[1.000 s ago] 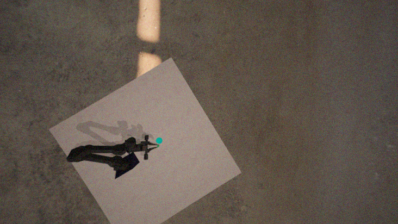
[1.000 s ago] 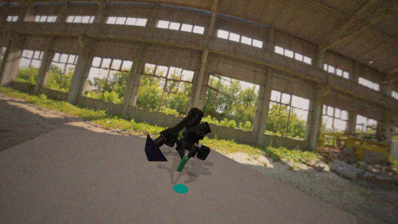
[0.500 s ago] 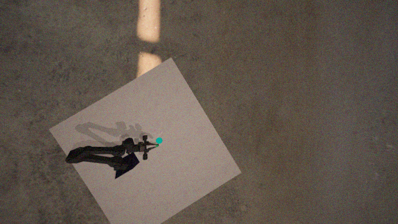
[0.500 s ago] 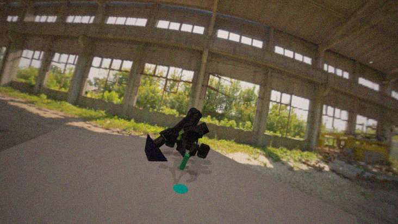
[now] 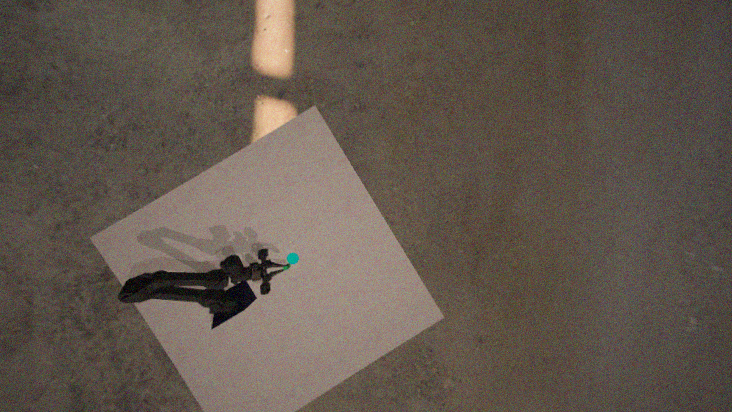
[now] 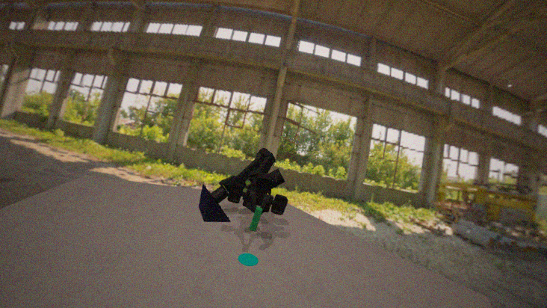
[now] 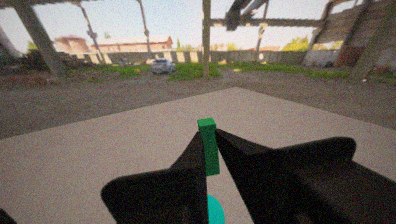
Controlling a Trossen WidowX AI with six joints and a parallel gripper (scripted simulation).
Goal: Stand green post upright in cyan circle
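Right now the cyan circle is 1 cm behind my gripper tip, 1 cm to the left of it and 16 cm below it. The rest, counted from my gripper tip: green post 2 cm below.
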